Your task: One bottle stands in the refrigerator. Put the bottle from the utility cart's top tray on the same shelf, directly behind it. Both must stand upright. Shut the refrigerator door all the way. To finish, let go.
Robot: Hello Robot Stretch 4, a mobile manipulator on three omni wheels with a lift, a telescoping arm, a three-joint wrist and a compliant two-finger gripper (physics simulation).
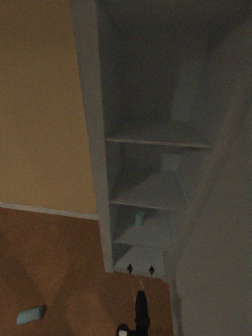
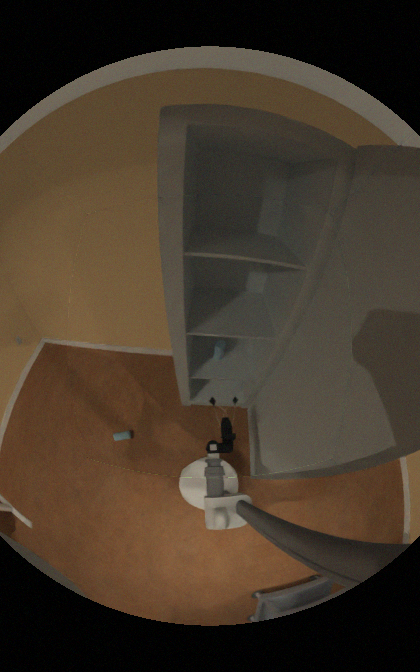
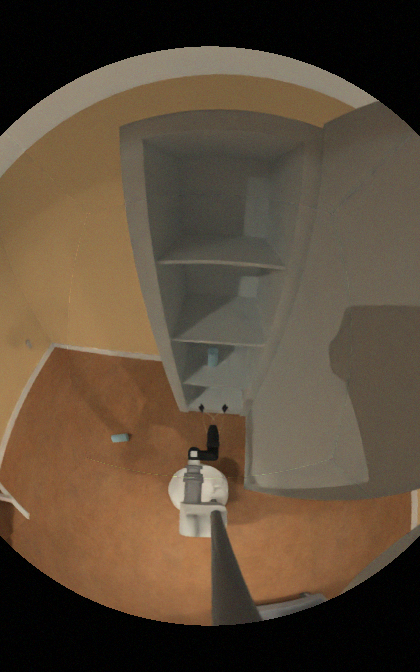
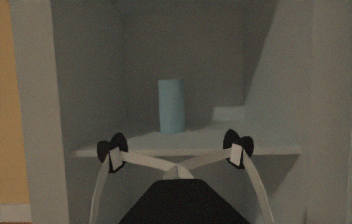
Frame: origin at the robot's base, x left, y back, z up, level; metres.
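Where they show: gripper, between the fingertips: [image 1: 140, 265] [image 4: 175, 143].
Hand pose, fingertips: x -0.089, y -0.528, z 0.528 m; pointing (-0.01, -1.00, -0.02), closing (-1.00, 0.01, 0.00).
Note:
After its pixels a point has its place.
A blue bottle [image 1: 140, 218] @(x -0.091, y -0.832, z 0.592 m) [image 2: 219, 349] [image 3: 213, 357] [image 4: 171, 106] @(x -0.087, y -0.833, z 0.550 m) stands upright on a low shelf [image 4: 200, 152] @(x -0.140, y -0.681, z 0.469 m) inside the refrigerator. Another blue bottle [image 1: 29, 315] @(x 0.695, y -0.348, z 0.041 m) [image 2: 121, 436] [image 3: 120, 438] lies on its side on the floor, left of the refrigerator. The refrigerator door [image 1: 220, 240] @(x -0.359, y -0.430, z 1.004 m) [image 2: 300, 400] [image 3: 300, 425] stands wide open on the right. My gripper [image 1: 141, 269] @(x -0.089, y -0.528, z 0.528 m) [image 2: 224, 401] [image 3: 213, 408] [image 4: 175, 143] @(x -0.089, y -0.528, z 0.528 m) is open and empty, in front of the refrigerator's opening and apart from the standing bottle. Whether a second bottle is hidden on that shelf cannot be told.
The refrigerator body [image 1: 89, 100] @(x 0.174, y -0.684, z 1.453 m) [image 2: 171, 225] [image 3: 137, 225] stands against the yellow wall [image 2: 120, 250] [image 3: 100, 250]. A grey tray-like piece [image 2: 292, 597] [image 3: 292, 606] shows at the lower right behind my base. A pale frame [image 2: 19, 514] [image 3: 16, 504] shows at the far left edge.

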